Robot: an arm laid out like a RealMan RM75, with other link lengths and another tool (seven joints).
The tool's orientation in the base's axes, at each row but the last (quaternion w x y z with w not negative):
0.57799, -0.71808, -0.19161, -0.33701
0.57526, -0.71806, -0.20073, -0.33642
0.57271, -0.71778, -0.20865, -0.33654
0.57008, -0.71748, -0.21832, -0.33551
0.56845, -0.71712, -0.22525, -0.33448
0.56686, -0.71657, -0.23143, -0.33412
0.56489, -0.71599, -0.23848, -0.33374
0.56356, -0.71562, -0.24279, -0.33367
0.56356, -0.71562, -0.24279, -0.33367
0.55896, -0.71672, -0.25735, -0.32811
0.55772, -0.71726, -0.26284, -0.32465
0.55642, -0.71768, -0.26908, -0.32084
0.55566, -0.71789, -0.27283, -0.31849
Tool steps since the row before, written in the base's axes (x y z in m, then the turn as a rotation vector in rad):
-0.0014, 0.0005, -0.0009, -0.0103, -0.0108, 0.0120
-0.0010, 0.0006, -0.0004, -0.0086, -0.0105, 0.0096
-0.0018, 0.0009, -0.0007, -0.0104, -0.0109, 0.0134
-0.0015, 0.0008, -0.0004, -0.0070, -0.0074, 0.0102
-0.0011, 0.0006, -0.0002, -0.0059, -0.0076, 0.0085
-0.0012, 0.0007, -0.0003, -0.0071, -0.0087, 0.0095
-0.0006, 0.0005, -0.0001, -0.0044, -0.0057, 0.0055
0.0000, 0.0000, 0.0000, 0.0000, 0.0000, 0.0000
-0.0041, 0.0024, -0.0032, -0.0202, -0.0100, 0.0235
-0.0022, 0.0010, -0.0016, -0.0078, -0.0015, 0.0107
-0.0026, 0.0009, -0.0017, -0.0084, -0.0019, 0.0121
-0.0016, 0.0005, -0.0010, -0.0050, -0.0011, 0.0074
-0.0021, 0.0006, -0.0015, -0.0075, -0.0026, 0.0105
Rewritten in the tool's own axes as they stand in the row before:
-0.0017, -0.0004, 0.0002, 0.0025, -0.0125, -0.0143
-0.0010, -0.0006, 0.0004, 0.0019, -0.0097, -0.0133
-0.0018, -0.0010, 0.0005, 0.0035, -0.0135, -0.0146
-0.0014, -0.0010, 0.0005, 0.0032, -0.0098, -0.0100
-0.0009, -0.0008, 0.0004, 0.0027, -0.0079, -0.0098
-0.0011, -0.0008, 0.0005, 0.0027, -0.0091, -0.0112
-0.0005, -0.0005, 0.0004, 0.0014, -0.0053, -0.0072
0.0000, 0.0000, 0.0000, 0.0000, 0.0000, 0.0000
-0.0052, -0.0015, 0.0019, 0.0046, -0.0273, -0.0171
-0.0026, -0.0008, 0.0008, 0.0030, -0.0121, -0.0046
-0.0030, -0.0011, 0.0007, 0.0037, -0.0134, -0.0053
-0.0018, -0.0007, 0.0004, 0.0023, -0.0081, -0.0032
-0.0025, -0.0008, 0.0005, 0.0030, -0.0115, -0.0056

